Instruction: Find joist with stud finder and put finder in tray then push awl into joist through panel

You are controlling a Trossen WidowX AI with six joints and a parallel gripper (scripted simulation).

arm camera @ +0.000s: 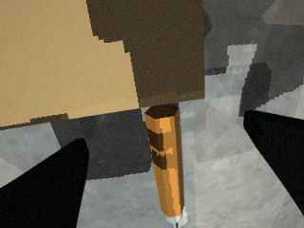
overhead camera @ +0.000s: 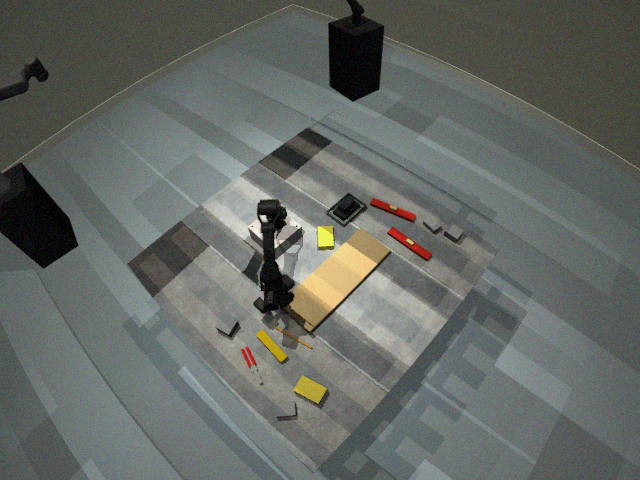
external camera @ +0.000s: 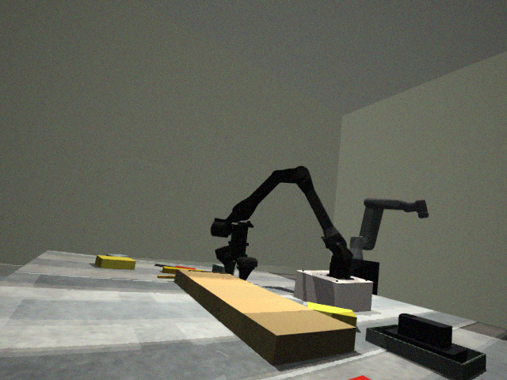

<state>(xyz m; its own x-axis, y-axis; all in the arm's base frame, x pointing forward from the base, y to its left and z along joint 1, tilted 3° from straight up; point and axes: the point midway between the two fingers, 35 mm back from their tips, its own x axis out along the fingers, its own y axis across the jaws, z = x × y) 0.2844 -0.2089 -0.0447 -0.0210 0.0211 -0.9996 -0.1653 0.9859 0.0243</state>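
Now: gripper tip 6 cm past the awl and 1 cm to the left of it. From my gripper tip the other things lie so: pencil: 18 cm ahead, 4 cm to the right; then stud finder: 53 cm to the left, 18 cm behind, 4 cm above; then yellow bar: 16 cm ahead, 13 cm to the right.
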